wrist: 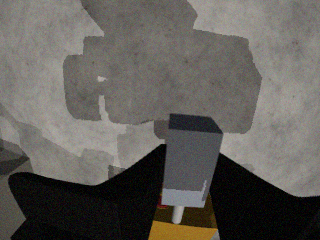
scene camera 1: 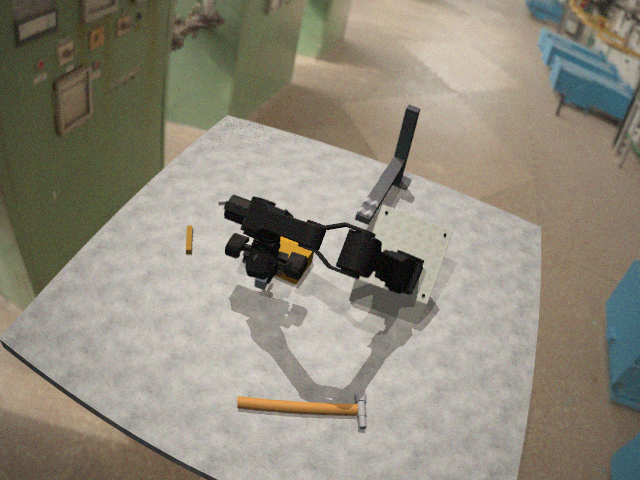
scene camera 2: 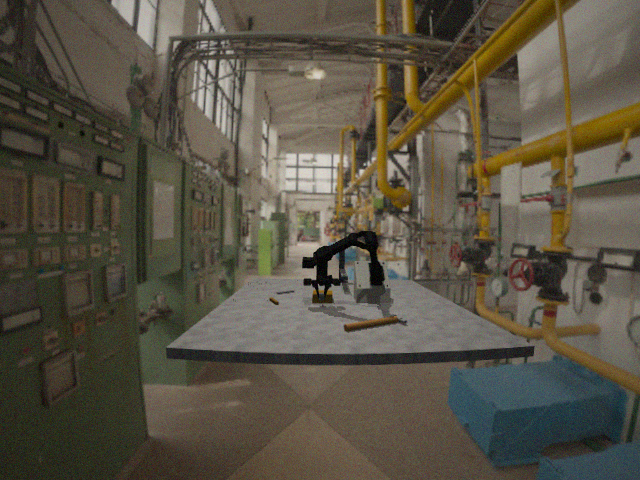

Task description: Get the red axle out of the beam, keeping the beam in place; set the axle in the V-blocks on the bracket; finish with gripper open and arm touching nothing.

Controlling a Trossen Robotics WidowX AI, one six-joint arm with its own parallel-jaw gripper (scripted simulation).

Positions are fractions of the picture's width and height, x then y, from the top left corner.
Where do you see a block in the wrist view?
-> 0.60, 0.59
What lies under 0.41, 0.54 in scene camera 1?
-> The gripper.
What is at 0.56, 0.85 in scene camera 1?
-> A hammer.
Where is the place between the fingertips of the gripper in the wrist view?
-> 0.58, 0.64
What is the gripper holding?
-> A block.
